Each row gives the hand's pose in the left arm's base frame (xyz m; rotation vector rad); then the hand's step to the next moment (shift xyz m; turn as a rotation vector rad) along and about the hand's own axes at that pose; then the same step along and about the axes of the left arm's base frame.
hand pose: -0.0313 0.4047 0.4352 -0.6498 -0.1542 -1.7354
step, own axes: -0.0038 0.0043 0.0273 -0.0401 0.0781 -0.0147
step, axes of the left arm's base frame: 0.0138 0.0139 0.0199 0.0729 0.0065 -0.0507
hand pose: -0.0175 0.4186 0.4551 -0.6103 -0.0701 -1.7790
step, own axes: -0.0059 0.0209 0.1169 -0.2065 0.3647 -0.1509
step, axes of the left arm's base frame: 0.0628 0.0403 0.0926 0.3137 0.0180 -0.3157
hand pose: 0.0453 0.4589 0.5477 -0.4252 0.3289 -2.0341
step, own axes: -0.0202 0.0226 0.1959 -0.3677 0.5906 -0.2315
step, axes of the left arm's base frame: 0.1109 -0.0034 0.1643 0.5284 0.0578 -0.5050
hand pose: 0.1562 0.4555 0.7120 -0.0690 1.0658 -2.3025
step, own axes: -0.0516 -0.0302 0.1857 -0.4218 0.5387 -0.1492
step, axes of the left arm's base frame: 0.0801 -0.0833 0.1572 0.5706 0.0569 -0.4020
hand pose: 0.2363 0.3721 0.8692 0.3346 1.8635 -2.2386
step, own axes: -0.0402 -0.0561 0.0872 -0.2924 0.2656 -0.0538
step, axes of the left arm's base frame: 0.0178 -0.0751 0.0800 0.3609 0.0099 -0.1690
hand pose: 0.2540 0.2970 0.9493 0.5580 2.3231 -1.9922
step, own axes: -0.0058 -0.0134 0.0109 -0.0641 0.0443 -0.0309
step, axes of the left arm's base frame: -0.0007 -0.0135 0.0122 0.0791 0.0189 -0.0204
